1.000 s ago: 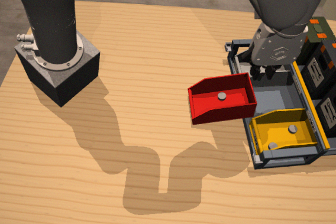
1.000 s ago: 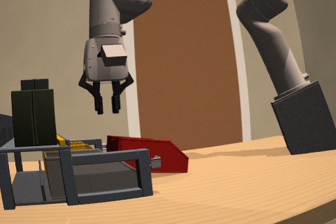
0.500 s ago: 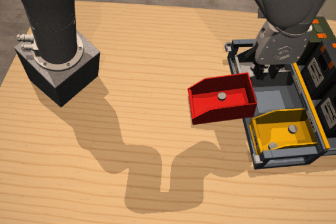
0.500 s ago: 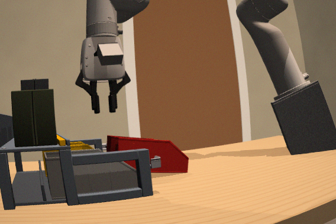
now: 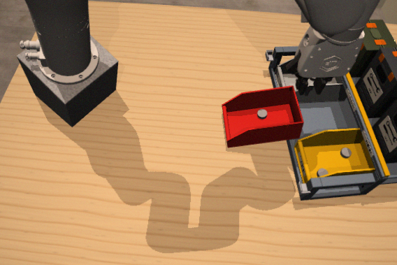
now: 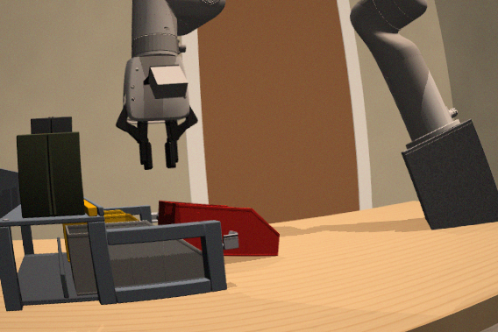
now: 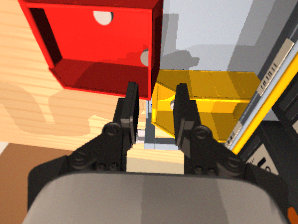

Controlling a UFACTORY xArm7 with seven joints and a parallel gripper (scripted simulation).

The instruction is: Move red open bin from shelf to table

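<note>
The red open bin is 12 cm below my hand, 8 cm behind it and 1 cm to the left of it. The rest, counted from my hand: dark box (19 cm ahead, 10 cm to the left, 2 cm below); yellow open bin (13 cm below, 12 cm to the right, 7 cm ahead).
</note>
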